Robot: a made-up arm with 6 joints.
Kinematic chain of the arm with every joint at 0, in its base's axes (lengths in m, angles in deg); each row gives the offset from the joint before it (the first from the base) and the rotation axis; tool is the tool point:
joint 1: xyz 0 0 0.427 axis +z
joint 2: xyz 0.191 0 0 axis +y
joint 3: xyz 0 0 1.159 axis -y
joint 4: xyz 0 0 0.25 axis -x
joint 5: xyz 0.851 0 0 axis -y
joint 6: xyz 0.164 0 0 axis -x
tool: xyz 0 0 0
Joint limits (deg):
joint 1: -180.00..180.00
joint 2: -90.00..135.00
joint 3: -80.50..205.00
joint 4: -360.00..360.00
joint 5: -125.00..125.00
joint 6: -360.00..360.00
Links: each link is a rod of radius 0.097 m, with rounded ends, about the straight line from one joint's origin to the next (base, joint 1, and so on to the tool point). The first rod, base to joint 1, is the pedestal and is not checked.
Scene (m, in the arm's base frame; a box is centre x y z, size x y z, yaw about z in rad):
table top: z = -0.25
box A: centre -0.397 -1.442 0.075 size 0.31 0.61 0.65 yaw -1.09
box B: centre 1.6 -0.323 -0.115 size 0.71 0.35 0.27 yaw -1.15
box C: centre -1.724 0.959 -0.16 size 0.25 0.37 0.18 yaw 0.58
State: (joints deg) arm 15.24 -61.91 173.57 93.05 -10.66 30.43
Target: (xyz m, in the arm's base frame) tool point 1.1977 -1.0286 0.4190
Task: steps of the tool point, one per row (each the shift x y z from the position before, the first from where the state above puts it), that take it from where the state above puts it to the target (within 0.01 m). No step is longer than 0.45 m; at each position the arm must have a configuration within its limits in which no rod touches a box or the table.
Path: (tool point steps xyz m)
1: 0.0236 -0.3347 0.1678
2: 0.1419 -0.3241 0.1910
3: 0.2513 -0.2677 0.2101
4: 0.3339 -0.1714 0.2246
5: 0.3321 -0.0755 -0.0718
6: 0.3454 0.0044 -0.0731
7: 0.3384 0.0860 -0.0744
8: 0.3119 0.1642 -0.0753
9: 0.2668 0.2342 -0.0762

